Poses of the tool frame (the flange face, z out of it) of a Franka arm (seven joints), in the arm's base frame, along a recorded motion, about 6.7 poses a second.
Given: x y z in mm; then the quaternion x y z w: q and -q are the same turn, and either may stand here.
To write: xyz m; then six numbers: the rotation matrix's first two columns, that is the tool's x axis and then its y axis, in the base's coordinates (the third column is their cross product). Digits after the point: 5 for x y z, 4 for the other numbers.
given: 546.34 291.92 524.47 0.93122 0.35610 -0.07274 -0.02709
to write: 0.54634 0.29192 0.52447 0.7358 0.6672 -0.1162 0.6593 -0.7449 -0.1023
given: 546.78 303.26 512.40 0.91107 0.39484 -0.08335 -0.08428
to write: 0.54678 0.30326 0.51240 0.6743 0.7335 -0.0853 0.7054 -0.6740 -0.2194
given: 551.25 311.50 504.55 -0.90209 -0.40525 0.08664 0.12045
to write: 0.55125 0.31150 0.50455 0.6565 0.7520 -0.0587 0.7103 -0.6425 -0.2875
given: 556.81 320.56 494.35 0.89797 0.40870 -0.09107 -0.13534
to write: 0.55681 0.32056 0.49435 0.6493 0.7587 -0.0529 0.7094 -0.6293 -0.3175
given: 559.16 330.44 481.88 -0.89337 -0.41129 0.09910 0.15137
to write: 0.55916 0.33044 0.48188 0.6420 0.7649 -0.0526 0.7049 -0.6159 -0.3520
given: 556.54 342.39 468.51 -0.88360 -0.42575 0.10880 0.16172
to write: 0.55654 0.34239 0.46851 0.6138 0.7876 -0.0546 0.7172 -0.5852 -0.3784
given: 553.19 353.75 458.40 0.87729 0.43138 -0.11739 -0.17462
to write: 0.55319 0.35375 0.45840 0.6003 0.7979 -0.0553 0.7159 -0.5668 -0.4077
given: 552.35 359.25 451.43 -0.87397 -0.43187 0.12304 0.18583
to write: 0.55235 0.35925 0.45143 0.5967 0.8006 -0.0546 0.7091 -0.5579 -0.4311
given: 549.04 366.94 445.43 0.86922 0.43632 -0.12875 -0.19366
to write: 0.54904 0.36694 0.44543 0.5861 0.8084 -0.0548 0.7086 -0.5442 -0.4490
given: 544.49 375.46 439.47 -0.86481 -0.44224 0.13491 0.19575
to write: 0.54449 0.37546 0.43947 0.5724 0.8177 -0.0602 0.7121 -0.5322 -0.4579
